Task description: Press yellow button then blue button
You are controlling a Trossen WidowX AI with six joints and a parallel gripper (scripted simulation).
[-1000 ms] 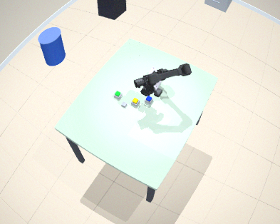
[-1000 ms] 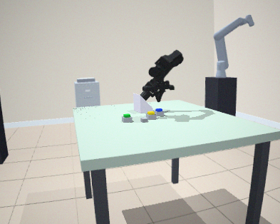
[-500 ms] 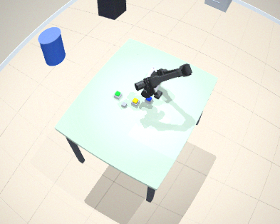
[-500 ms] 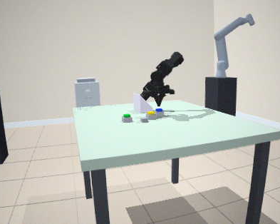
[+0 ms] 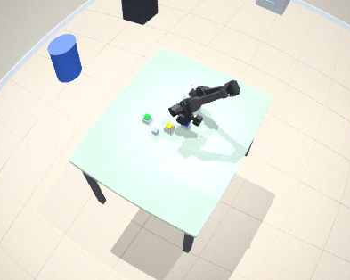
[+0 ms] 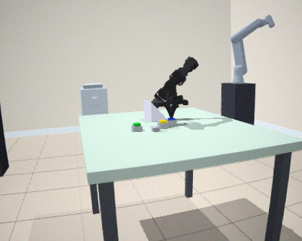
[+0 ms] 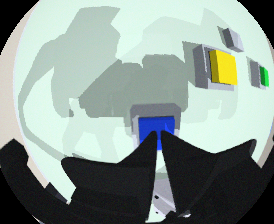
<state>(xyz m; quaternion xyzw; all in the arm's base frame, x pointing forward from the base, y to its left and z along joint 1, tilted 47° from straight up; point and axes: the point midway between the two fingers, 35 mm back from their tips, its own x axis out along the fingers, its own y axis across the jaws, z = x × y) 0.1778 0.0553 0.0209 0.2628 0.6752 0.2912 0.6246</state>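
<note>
The blue button lies 1 cm below my gripper tip. From my gripper tip the other things lie so: small grey block (13 cm to the right, 12 cm ahead, 2 cm below); then yellow button (7 cm to the right, 7 cm ahead); then green button (22 cm to the right, 8 cm ahead).
</note>
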